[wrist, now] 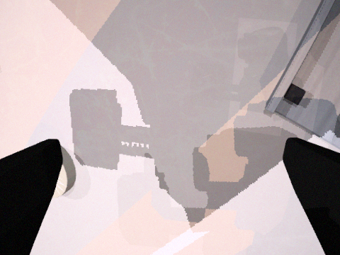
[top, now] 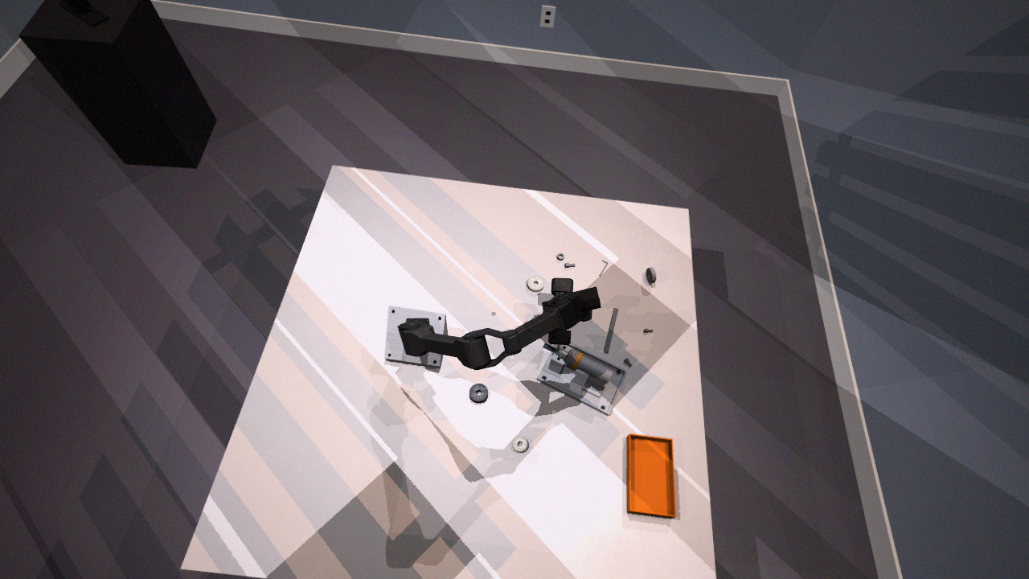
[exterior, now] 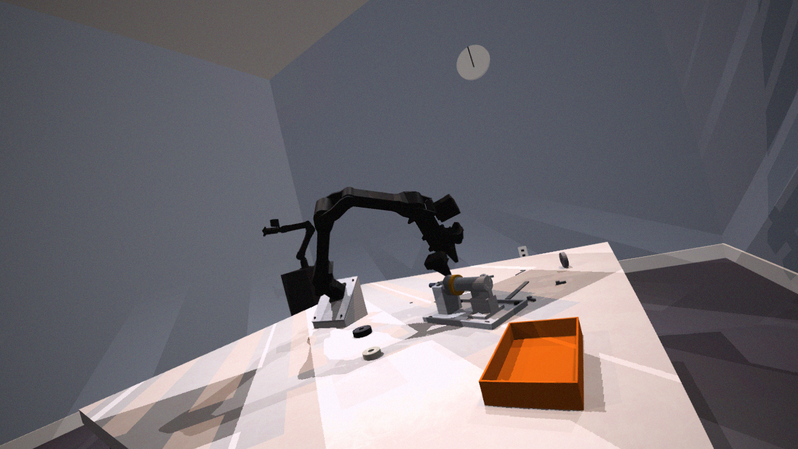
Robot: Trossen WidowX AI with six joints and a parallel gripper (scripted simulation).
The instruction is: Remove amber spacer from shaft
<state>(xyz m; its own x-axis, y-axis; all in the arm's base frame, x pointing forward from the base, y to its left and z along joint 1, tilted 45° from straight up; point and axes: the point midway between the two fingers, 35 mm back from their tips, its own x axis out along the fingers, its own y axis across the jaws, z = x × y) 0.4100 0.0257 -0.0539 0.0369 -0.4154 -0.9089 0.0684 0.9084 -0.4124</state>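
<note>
My gripper tip is now 130 mm to the left of the dark shaft, 30 mm short of it and 20 mm above it. Round my gripper tip: amber spacer: 140 mm to the right, 40 mm ahead, 20 mm below; then grey bar: 170 mm ahead, 90 mm below; then grey shaft fixture: 160 mm to the right, 80 mm ahead, 50 mm below.
</note>
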